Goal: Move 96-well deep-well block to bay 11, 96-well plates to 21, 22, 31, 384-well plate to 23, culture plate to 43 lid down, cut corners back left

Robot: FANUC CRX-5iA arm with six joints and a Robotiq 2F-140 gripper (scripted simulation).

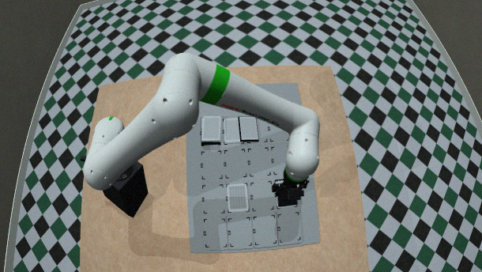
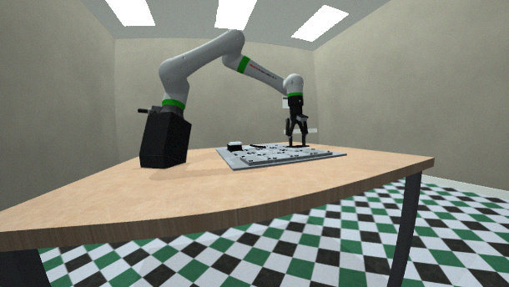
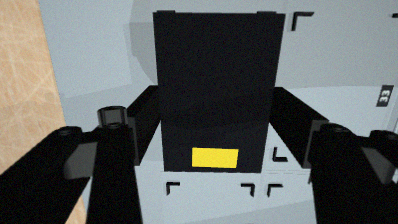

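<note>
Now: the black plate lid 2 cm below my hand. Round my hand: bay label 32 (17 cm behind, 14 cm to the left, 5 cm below); then fine-welled plate (21 cm behind, 5 cm below, 3 cm to the right); then bay label reading 33 (15 cm behind, 5 cm below, 2 cm to the right).
</note>
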